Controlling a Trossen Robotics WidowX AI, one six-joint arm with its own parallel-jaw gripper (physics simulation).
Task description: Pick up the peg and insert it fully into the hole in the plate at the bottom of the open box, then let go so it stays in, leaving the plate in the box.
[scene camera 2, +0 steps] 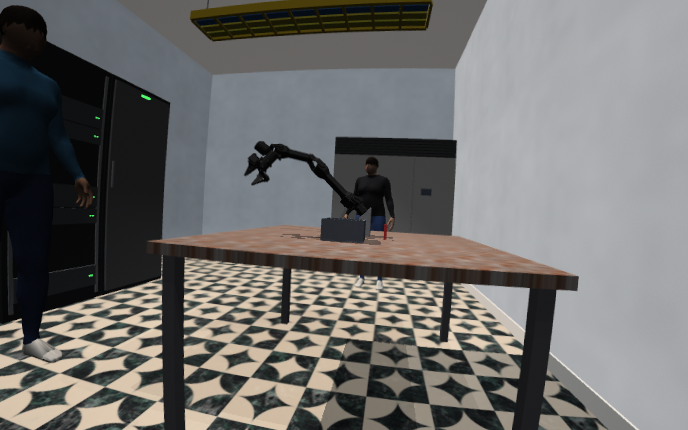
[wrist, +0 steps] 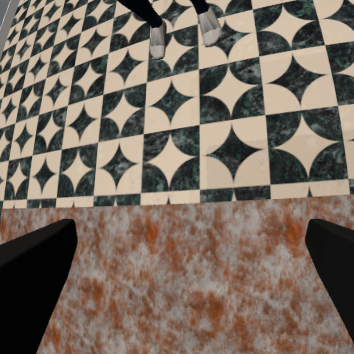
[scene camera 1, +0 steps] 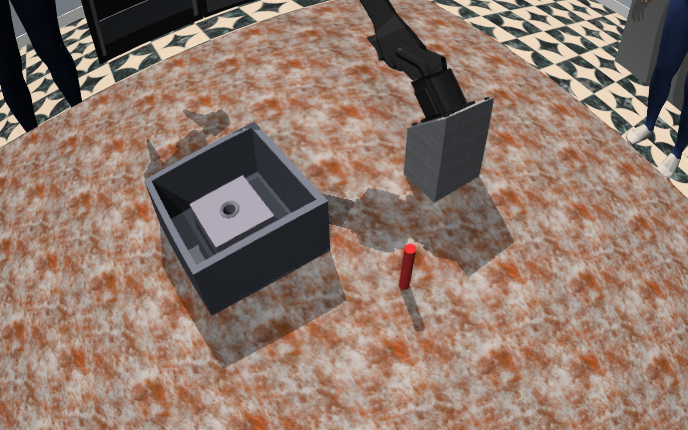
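Where they show: gripper, fingertip midpoint: (scene camera 2: 248, 180) (wrist: 194, 231); arm's base at its link origin: (scene camera 2: 364, 213) (scene camera 1: 449, 112).
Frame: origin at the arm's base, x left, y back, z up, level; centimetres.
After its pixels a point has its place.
Note:
A red peg (scene camera 1: 406, 267) {x 10.6, y -19.0, z -7.6 cm} (scene camera 2: 385, 231) {x 10.2, y -18.9, z -8.4 cm} stands upright on the table, to the right of the box in scene camera 1. The open dark grey box (scene camera 1: 268, 258) {x -1.2, y -30.6, z -7.4 cm} (scene camera 2: 342, 230) {x -11.5, y -39.7, z -7.7 cm} stands on the table. Inside it, on its bottom, lies the pale square plate (scene camera 1: 243, 193) {x -11.8, y -27.1, z -6.9 cm} with a round hole near its middle; the hole is empty. My gripper (scene camera 2: 252, 179) {x -63.1, y -17.3, z 14.2 cm} (wrist: 194, 231) {x -63.1, y -17.3, z 14.2 cm} is open with nothing between its fingers. It is high above the table, to the left of the box in scene camera 2 and far from the peg. The peg and box do not show in the wrist view.
A grey wedge-shaped block (scene camera 1: 449, 152) {x 3.4, y -3.5, z -3.3 cm} stands at the base of my arm (scene camera 1: 440, 93) {x -0.7, y -1.6, z 3.8 cm} (scene camera 2: 329, 177) {x -21.4, y -1.5, z 19.6 cm}, behind the peg in scene camera 1. The table (scene camera 1: 558, 304) {x 29.0, y -4.4, z -12.7 cm} (scene camera 2: 456, 258) {x 27.6, y -70.7, z -12.7 cm} (wrist: 200, 300) {x -55.8, y -27.9, z -12.7 cm} has its edge ahead of the fingers in the wrist view. People stand beyond the table.

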